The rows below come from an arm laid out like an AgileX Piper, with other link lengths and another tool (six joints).
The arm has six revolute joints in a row. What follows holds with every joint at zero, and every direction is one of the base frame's. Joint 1 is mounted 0.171 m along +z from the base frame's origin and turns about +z. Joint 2 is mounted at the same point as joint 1 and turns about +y. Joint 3 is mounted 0.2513 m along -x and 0.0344 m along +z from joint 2 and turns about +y. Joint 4 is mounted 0.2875 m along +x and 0.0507 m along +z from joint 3 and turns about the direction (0.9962, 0, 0.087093). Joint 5 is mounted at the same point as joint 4 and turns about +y. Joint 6 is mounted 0.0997 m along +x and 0.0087 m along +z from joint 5 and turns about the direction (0.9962, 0, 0.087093). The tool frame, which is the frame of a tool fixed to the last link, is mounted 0.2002 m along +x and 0.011 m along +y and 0.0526 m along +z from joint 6; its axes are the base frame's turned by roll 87.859, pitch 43.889 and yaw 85.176 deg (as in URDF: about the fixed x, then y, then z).
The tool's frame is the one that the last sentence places.
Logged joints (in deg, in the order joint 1, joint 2, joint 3, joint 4, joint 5, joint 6), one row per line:
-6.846, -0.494, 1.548, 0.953, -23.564, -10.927
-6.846, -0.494, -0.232, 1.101, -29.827, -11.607
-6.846, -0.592, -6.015, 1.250, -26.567, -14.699
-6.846, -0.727, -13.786, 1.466, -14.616, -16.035
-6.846, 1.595, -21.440, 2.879, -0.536, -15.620
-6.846, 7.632, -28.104, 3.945, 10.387, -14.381
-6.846, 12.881, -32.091, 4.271, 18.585, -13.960
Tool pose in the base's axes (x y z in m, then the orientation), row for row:
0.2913, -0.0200, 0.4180, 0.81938, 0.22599, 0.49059, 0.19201
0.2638, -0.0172, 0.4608, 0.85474, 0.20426, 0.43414, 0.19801
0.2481, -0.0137, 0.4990, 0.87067, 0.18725, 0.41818, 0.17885
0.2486, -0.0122, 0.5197, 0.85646, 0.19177, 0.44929, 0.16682
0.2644, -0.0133, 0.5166, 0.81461, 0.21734, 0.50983, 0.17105
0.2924, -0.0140, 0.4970, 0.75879, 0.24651, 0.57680, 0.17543
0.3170, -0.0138, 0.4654, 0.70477, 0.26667, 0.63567, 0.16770
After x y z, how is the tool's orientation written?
As a quaternion, w x y z.
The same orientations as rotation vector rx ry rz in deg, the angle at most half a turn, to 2 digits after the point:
27.58, 59.87, 23.43
24.61, 52.31, 23.86
22.43, 50.10, 21.43
23.09, 54.10, 20.09
26.57, 62.32, 20.91
30.76, 71.98, 21.89
33.97, 80.98, 21.36

